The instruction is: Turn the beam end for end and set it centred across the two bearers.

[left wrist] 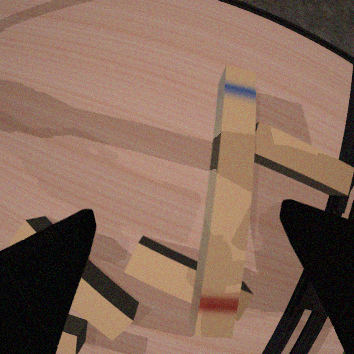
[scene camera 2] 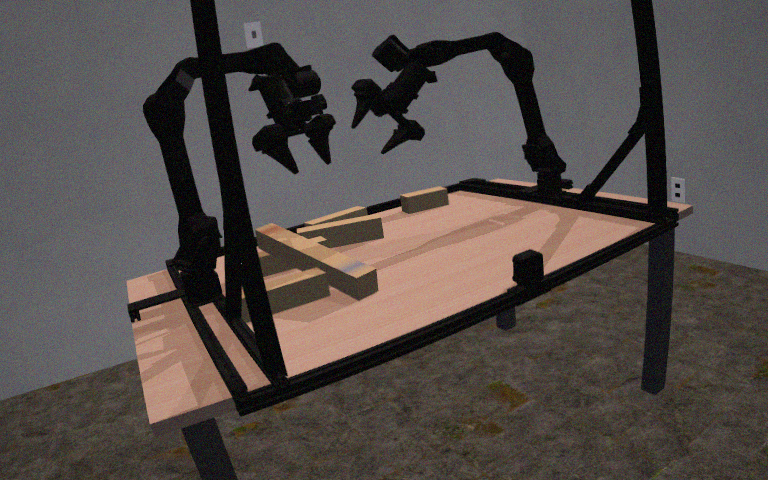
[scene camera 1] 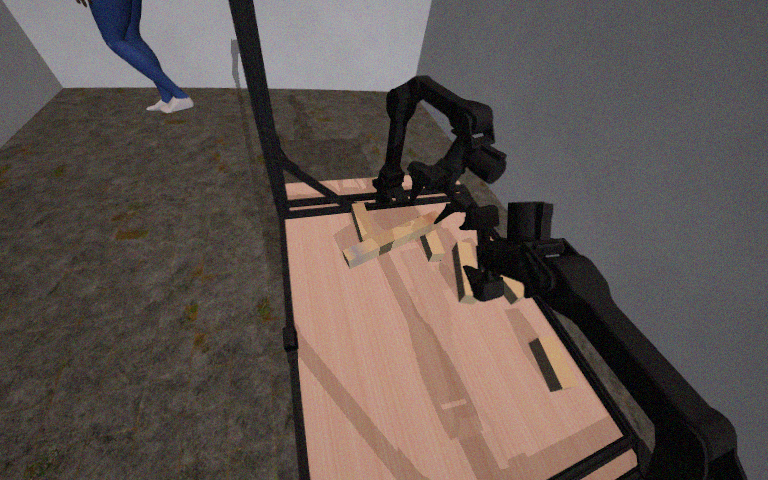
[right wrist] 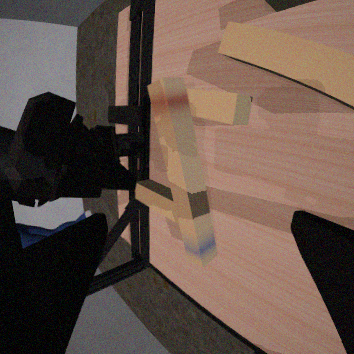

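Pixels of known places: left gripper, fingertip midpoint: (left wrist: 188, 214) (scene camera 2: 313, 168) (scene camera 1: 422, 212) (right wrist: 114, 189); right gripper, fingertip midpoint: (scene camera 2: 367, 141) (scene camera 1: 462, 247) (right wrist: 201, 222); left arm's base at its link origin: (scene camera 2: 204, 299) (scene camera 1: 383, 198) (right wrist: 134, 143); right arm's base at its link origin: (scene camera 2: 550, 193).
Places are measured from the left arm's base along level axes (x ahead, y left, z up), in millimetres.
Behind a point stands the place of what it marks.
Observation:
The pale wooden beam (scene camera 1: 397, 232) @(z 52, x 215, y -24 mm) (scene camera 2: 313, 250) @(z 48, x 219, y -55 mm) (left wrist: 231, 200) @(z 54, x 216, y -18 mm) (right wrist: 181, 160) @(z 55, x 231, y 9 mm) lies across the two bearers. Its blue-banded end is at lower left in scene camera 1, its red-banded end at upper right. One bearer (scene camera 1: 360, 218) @(z 25, x 112, y -117 mm) (scene camera 2: 300, 289) @(z 9, x 155, y -131 mm) (left wrist: 306, 162) @(z 25, x 123, y -105 mm) (right wrist: 154, 198) @(z 25, x 121, y -103 mm) is under it nearer the blue end. The other bearer (scene camera 1: 433, 247) @(z 25, x 274, y 87 mm) (left wrist: 161, 271) @(z 25, x 257, y 97 mm) (right wrist: 214, 106) @(z 25, x 265, y 96 mm) is under it nearer the red end. My left gripper (scene camera 2: 312, 167) @(z 191, x 270, y 1 mm) (left wrist: 188, 214) @(z 191, x 270, y 1 mm) is open and empty above the beam. My right gripper (scene camera 2: 368, 138) @(z 219, x 414, y 37 mm) (right wrist: 201, 222) @(z 219, x 414, y 37 mm) is open and empty, high above the table.
A long block (scene camera 1: 461, 266) @(z 30, x 363, y 143 mm) (scene camera 2: 343, 230) @(z 17, x 369, y 139 mm) (right wrist: 295, 62) @(z 31, x 383, y 153 mm) and a shorter block (scene camera 1: 512, 289) @(z 25, x 470, y 270 mm) lie beyond the bearers. Another block (scene camera 1: 557, 361) @(z 28, x 683, y 265 mm) (scene camera 2: 424, 199) @(z 11, x 667, y 245 mm) lies farther off. A black frame post (scene camera 1: 257, 96) @(z 383, x 38, y -364 mm) (scene camera 2: 226, 169) @(z 260, x 21, y -380 mm) rises at the table's edge. A person (scene camera 1: 127, 50) stands behind.

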